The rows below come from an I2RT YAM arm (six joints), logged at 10 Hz.
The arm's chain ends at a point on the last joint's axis. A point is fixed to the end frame.
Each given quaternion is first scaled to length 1.
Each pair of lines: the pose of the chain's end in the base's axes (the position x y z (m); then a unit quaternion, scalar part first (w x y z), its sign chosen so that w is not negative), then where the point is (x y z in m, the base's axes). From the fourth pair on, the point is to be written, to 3 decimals.
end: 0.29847 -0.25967 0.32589 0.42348 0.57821 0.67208 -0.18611
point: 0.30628 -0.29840 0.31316
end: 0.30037 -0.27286 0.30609 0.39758 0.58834 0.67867 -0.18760
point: 0.30700 -0.31118 0.29158
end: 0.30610 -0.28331 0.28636 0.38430 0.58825 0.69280 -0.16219
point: 0.31395 -0.32054 0.26977
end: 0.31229 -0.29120 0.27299 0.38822 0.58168 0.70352 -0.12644
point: 0.323 -0.327 0.255
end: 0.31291 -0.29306 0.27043 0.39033 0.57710 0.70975 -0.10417
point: 0.325 -0.328 0.252
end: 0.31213 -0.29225 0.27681 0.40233 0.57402 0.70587 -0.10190
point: 0.325 -0.328 0.259
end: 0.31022 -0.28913 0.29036 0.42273 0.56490 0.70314 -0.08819
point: 0.324 -0.324 0.274
